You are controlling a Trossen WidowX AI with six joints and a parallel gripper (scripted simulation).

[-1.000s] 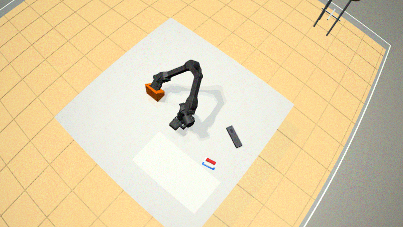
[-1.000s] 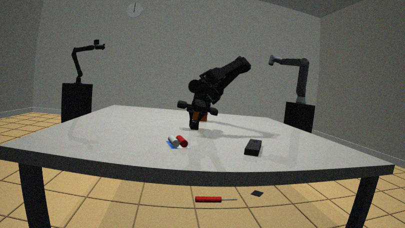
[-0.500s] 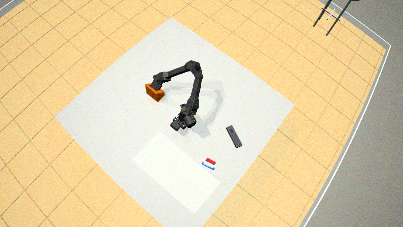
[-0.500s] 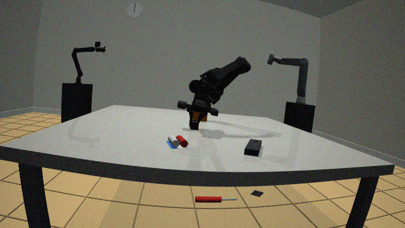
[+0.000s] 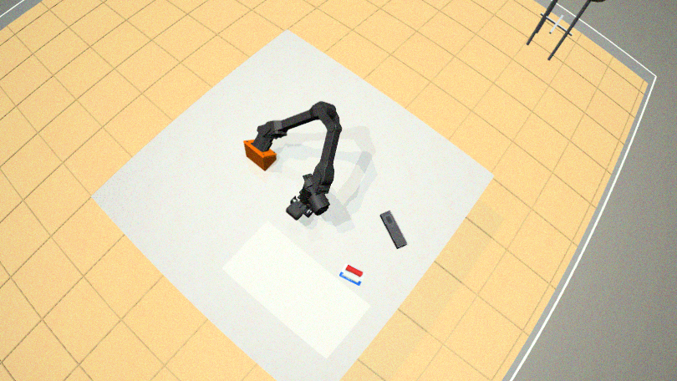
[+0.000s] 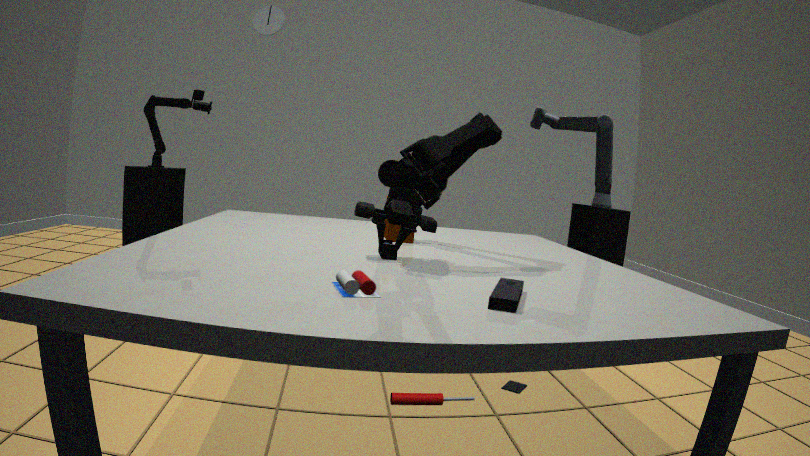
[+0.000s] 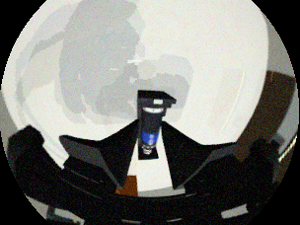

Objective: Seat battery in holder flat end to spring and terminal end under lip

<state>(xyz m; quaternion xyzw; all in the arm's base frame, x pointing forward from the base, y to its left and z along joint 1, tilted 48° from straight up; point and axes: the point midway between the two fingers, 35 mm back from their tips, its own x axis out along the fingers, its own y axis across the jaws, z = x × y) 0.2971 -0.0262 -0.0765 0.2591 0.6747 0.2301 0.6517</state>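
Now: the battery 10 mm above my gripper tip.
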